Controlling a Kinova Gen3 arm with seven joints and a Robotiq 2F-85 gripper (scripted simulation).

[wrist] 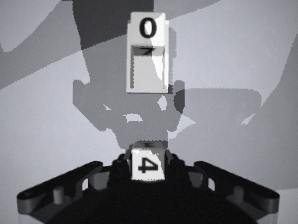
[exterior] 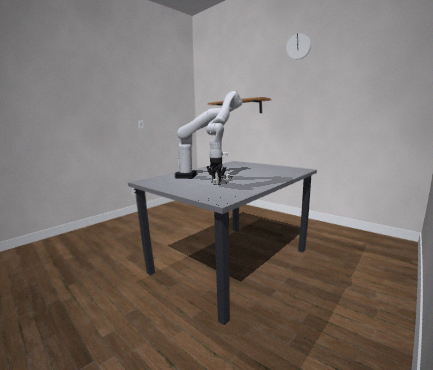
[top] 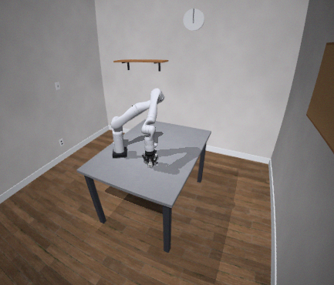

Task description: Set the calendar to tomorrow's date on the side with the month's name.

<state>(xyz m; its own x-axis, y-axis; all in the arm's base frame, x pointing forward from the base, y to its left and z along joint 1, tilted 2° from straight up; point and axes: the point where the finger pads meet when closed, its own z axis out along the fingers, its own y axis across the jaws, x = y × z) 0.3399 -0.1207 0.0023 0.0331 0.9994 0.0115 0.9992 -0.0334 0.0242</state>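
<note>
My gripper is now 1 cm above the white digit cube. Also, from my hand: calendar tray: 11 cm to the left, 2 cm below.
</note>
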